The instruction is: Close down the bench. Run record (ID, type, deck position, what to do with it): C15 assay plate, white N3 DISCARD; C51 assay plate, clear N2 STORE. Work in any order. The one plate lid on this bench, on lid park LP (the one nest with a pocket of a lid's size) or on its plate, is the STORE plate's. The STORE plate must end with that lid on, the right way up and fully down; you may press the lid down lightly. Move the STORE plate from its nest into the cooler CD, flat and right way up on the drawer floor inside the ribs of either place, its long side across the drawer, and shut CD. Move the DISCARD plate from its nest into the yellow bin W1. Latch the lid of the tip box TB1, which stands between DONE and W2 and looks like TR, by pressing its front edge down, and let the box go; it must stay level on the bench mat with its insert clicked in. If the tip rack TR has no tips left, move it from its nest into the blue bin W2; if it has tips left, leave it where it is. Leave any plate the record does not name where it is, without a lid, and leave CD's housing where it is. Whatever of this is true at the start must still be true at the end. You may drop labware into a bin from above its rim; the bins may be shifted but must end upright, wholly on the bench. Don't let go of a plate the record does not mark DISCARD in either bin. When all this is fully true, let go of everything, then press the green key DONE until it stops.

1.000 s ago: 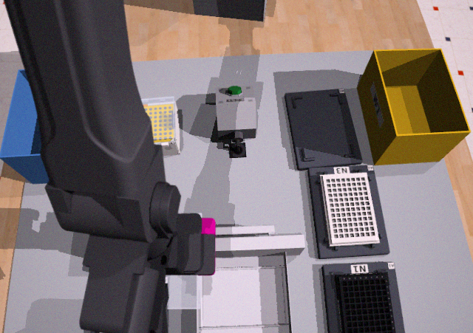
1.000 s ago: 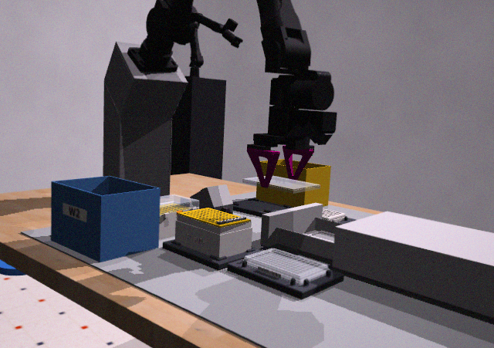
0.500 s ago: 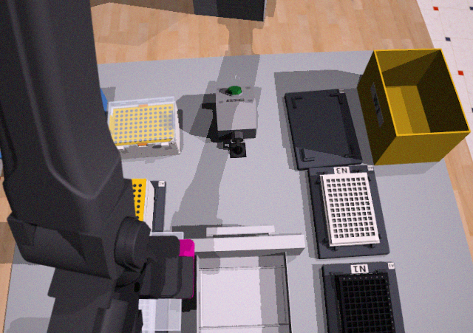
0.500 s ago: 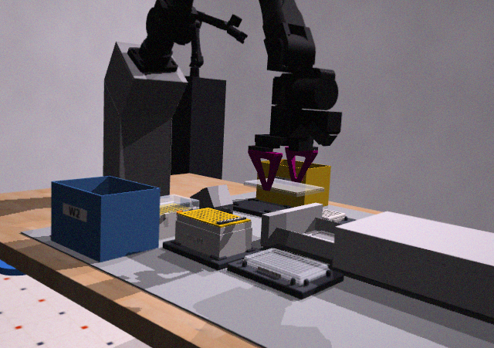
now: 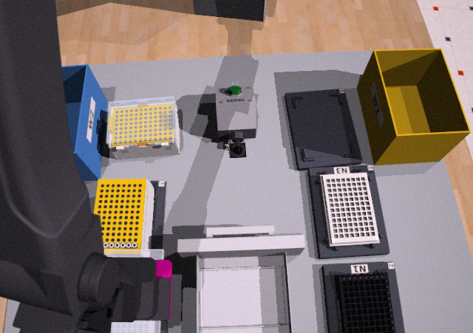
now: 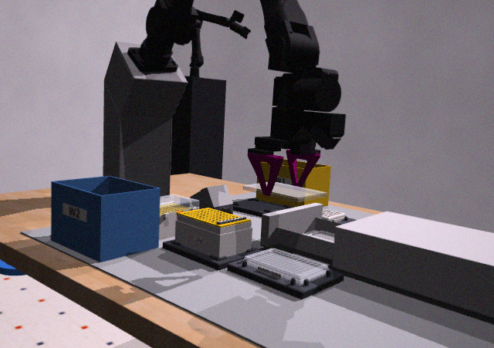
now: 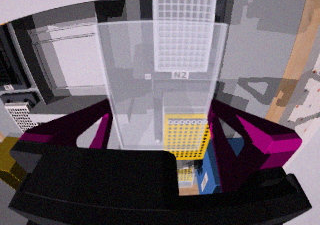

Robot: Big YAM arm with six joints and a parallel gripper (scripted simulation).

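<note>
The clear plate lies 40 mm ahead of my hand, 30 mm to the right of it and 130 mm below it. From my hand the other things lie so: tip rack TR: 140 mm behind, 50 mm to the right, 90 mm below; plate lid: right at my hand; nest N2: 40 mm ahead, 30 mm to the right, 140 mm below.
</note>
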